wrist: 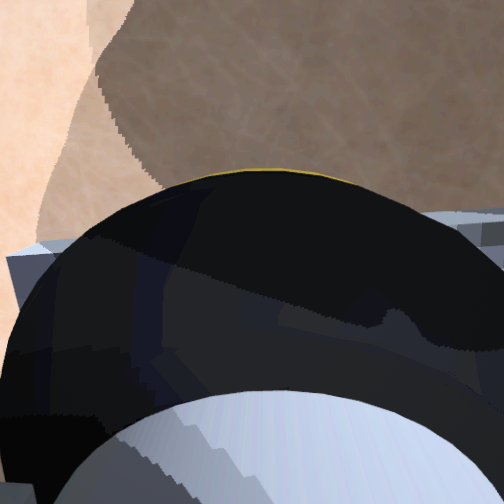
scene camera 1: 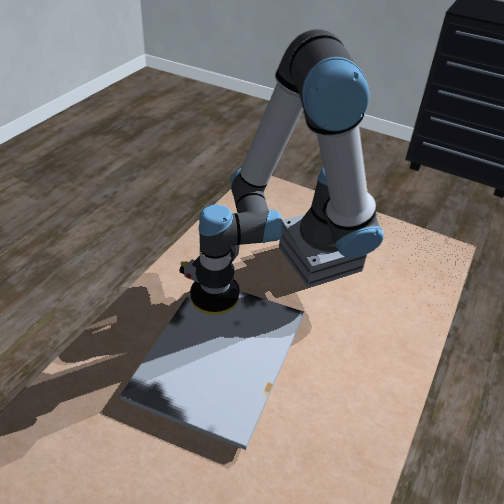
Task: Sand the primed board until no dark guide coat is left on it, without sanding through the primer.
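Observation:
The primed board (scene camera 1: 215, 365) is a pale grey-blue panel lying flat on the tan mat. A dark guide-coat patch (scene camera 1: 155, 397) covers its near-left corner, and small dark spots (scene camera 1: 250, 301) remain near its far edge. A small tan mark (scene camera 1: 268, 387) sits at the right edge. The black sander disc (scene camera 1: 215, 297) rests on the board's far-left corner and overhangs the edge. In the wrist view the sander housing (wrist: 260, 300) fills the frame, with a thin yellow pad rim (wrist: 270, 171) on top and bits of the board (wrist: 475, 230) on either side.
The arm's base (scene camera 1: 322, 252) stands on the mat just behind the board's far-right corner. A black drawer cabinet (scene camera 1: 465, 90) stands at the back right. The arm's shadow falls over the far part of the board and the mat to its left.

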